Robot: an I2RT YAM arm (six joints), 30 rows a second.
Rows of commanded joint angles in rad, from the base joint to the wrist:
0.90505, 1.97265, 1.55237, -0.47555, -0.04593, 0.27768
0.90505, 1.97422, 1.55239, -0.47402, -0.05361, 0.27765
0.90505, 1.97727, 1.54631, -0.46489, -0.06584, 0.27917
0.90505, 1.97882, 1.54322, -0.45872, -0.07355, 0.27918
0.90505, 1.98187, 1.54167, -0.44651, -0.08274, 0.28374
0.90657, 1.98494, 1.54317, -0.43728, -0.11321, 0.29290
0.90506, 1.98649, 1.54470, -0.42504, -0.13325, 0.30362
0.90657, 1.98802, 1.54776, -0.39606, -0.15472, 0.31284
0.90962, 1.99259, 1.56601, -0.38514, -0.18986, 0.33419
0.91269, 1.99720, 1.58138, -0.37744, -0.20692, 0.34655
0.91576, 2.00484, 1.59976, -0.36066, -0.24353, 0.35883
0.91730, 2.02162, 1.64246, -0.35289, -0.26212, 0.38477
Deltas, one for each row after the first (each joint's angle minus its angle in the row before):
0.00000, 0.00157, 0.00002, 0.00153, -0.00768, -0.00003
0.00000, 0.00305, -0.00608, 0.00913, -0.01223, 0.00152
0.00000, 0.00155, -0.00309, 0.00617, -0.00771, 0.00001
0.00000, 0.00305, -0.00155, 0.01221, -0.00919, 0.00456
0.00152, 0.00307, 0.00150, 0.00923, -0.03047, 0.00916
-0.00151, 0.00155, 0.00153, 0.01224, -0.02004, 0.01072
0.00151, 0.00153, 0.00306, 0.02898, -0.02147, 0.00922
0.00305, 0.00457, 0.01825, 0.01092, -0.03514, 0.02135
0.00307, 0.00461, 0.01537, 0.00770, -0.01706, 0.01236
0.00307, 0.00764, 0.01838, 0.01678, -0.03661, 0.01228
0.00154, 0.01678, 0.04270, 0.00777, -0.01859, 0.02594

